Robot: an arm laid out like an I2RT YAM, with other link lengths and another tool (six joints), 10 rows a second.
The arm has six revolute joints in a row. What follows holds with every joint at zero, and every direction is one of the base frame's. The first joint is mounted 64.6 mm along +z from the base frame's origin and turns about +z. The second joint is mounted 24.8 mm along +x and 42.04 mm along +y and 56.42 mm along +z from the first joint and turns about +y. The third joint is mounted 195.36 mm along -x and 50.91 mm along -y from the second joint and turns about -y. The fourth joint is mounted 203.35 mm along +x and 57.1 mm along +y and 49.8 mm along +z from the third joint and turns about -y. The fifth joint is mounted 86.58 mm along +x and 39.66 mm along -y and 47.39 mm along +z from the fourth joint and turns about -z. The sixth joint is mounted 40.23 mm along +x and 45.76 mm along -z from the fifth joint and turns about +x. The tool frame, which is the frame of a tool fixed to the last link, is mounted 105 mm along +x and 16 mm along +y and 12 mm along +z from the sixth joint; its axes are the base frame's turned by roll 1.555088, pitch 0.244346 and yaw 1.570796 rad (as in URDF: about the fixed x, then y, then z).
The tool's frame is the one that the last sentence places.
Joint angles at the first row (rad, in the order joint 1, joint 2, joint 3, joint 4, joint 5, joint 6):
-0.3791, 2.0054, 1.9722, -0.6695, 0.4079, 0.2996
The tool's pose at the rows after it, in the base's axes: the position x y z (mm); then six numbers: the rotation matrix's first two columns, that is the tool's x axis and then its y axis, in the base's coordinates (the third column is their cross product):
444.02 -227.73 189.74 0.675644 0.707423 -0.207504 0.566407 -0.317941 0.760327
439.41 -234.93 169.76 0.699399 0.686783 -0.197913 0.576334 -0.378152 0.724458
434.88 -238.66 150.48 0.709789 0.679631 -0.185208 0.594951 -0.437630 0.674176
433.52 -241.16 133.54 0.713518 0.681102 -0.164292 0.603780 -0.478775 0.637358
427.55 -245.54 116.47 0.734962 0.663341 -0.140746 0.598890 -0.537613 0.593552
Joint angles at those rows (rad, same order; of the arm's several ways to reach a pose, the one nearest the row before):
-0.3952, 2.0523, 1.9836, -0.6851, 0.4111, 0.3335
-0.4113, 2.1001, 2.0103, -0.7316, 0.4095, 0.3783
-0.4270, 2.1576, 2.0661, -0.8085, 0.3868, 0.4157
-0.4413, 2.2024, 2.0937, -0.8407, 0.3536, 0.4380
-0.4606, 2.2453, 2.1223, -0.8865, 0.3273, 0.4793

